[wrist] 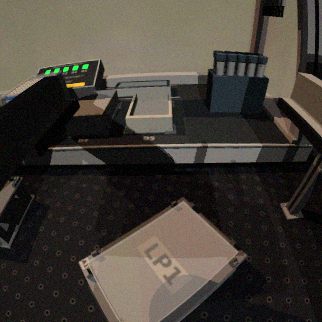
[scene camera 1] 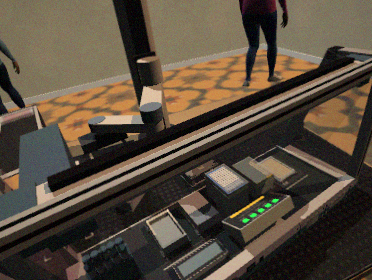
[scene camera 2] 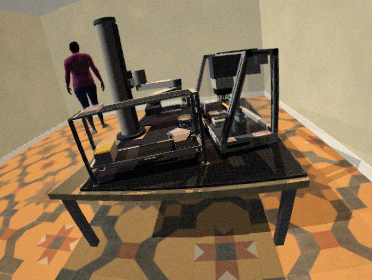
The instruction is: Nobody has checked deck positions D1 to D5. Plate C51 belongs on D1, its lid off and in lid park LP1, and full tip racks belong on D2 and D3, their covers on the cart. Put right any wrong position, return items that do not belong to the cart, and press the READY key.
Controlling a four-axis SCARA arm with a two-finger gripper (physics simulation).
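Places are measured from the arm's base along level axes (x right, y down, z ahead), in millimetres.
Pixels of known places: gripper, between the fingertips: (wrist: 178, 83) (scene camera 2: 180, 108); arm's base, origin of its link: (scene camera 2: 131, 134).
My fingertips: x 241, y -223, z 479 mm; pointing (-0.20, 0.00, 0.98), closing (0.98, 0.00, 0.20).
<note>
Ahead of a thing's pixels: the offset from my fingertips to its middle. "spot": to the spot under its first point.
My gripper (wrist: 178, 83) is open and empty, low beside the deck; its dark left finger and brown right finger show at the wrist view's edges. Below lies lid park LP1 {spot: dx +26, dy +153, dz +9 mm} (wrist: 200, 227), its label under what looks like a clear lid. A white-rimmed tray {dx -95, dy +143, dz +249 mm} (wrist: 170, 117) (scene camera 1: 180, 244) sits at D5, a brown-topped box (wrist: 92, 107) (scene camera 1: 199, 206) at D4. A tip rack with a pale holed top (scene camera 1: 226, 179) stands at D3; whether it is covered I cannot tell. Beside it are a grey box (scene camera 1: 251, 170) and a tan-topped plate (scene camera 1: 275, 167). The lamp panel (wrist: 95, 75) (scene camera 1: 260, 217) shows five green lamps. The READY key cannot be made out.
A shelf frame {spot: dx +455, dy +9, dz -414 mm} (scene camera 2: 81, 150) holds a yellow-topped tip rack {dx +358, dy +53, dz -353 mm} (scene camera 2: 105, 151) and a pale box {dx +264, dy +90, dz +25 mm} (scene camera 2: 180, 134). A dark tube rack (wrist: 237, 92) (scene camera 1: 105, 255) stands at one deck end. A small holder {spot: dx -260, dy +206, dz -15 mm} (wrist: 17, 215) lies left of LP1. Deck wall (wrist: 225, 154) and posts {spot: dx +171, dy +145, dz +84 mm} (wrist: 310, 187) stand near.
</note>
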